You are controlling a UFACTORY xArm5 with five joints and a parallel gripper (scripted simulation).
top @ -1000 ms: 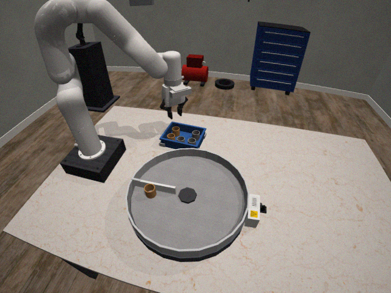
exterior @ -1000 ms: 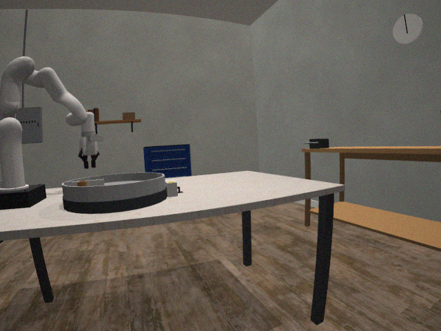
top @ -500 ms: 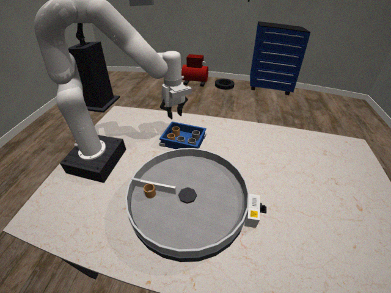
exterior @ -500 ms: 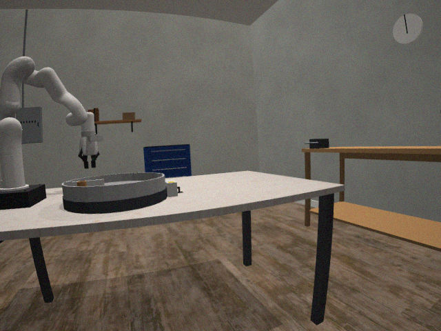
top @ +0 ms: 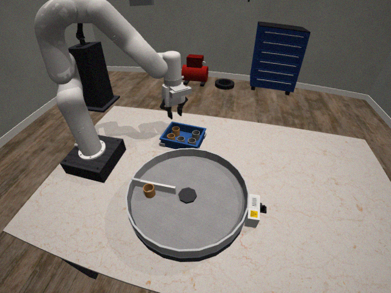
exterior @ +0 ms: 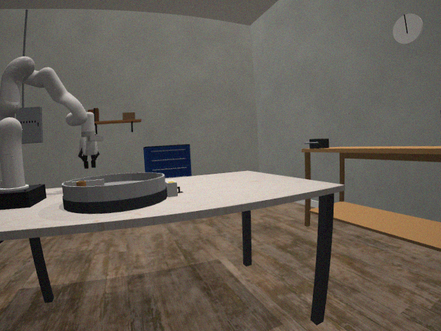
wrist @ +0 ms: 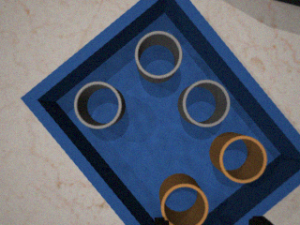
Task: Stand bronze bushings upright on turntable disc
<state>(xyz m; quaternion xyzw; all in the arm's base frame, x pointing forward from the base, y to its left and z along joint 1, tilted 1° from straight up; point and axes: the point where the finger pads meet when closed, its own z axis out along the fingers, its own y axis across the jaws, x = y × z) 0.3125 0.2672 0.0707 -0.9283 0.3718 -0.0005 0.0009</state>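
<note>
The blue crate is 5 cm ahead of my hand, 3 cm to the right of it and 12 cm below it. From my hand the other things lie so: turntable (16 cm ahead, 37 cm to the right, 9 cm below).
</note>
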